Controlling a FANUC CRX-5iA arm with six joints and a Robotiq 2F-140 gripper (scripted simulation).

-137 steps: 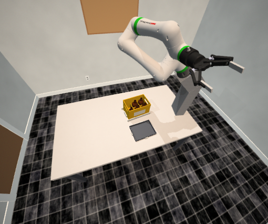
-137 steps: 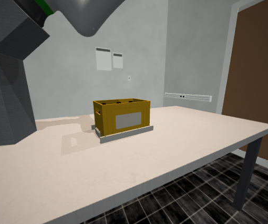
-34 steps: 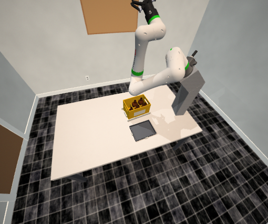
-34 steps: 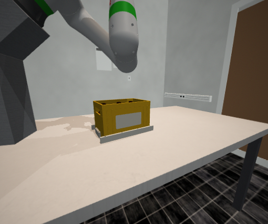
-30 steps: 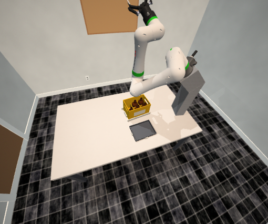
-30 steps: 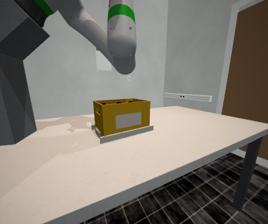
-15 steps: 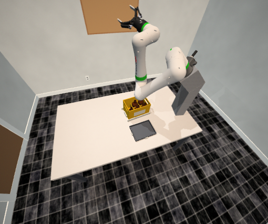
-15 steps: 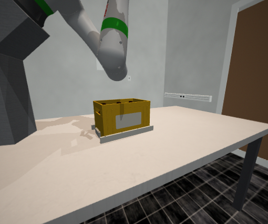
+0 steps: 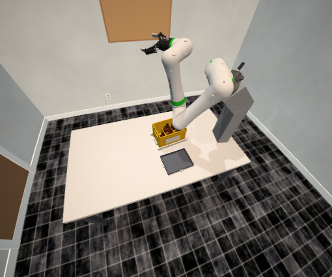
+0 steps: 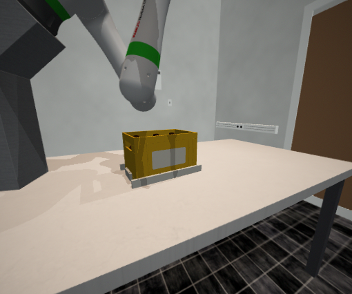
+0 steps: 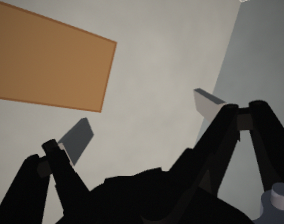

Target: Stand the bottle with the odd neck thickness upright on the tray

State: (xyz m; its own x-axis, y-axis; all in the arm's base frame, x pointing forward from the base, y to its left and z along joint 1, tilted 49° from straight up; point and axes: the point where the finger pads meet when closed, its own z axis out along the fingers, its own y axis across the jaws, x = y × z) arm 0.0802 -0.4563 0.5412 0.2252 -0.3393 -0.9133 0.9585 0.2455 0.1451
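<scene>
Right now the crate is 6 cm ahead of my hand, 40 cm to the left of it and 66 cm below it. From my hand the other things lie so: brown bottle 8 cm ahead, 44 cm to the left, 66 cm below; then dark grey tray 18 cm ahead, 65 cm to the left, 73 cm below.
</scene>
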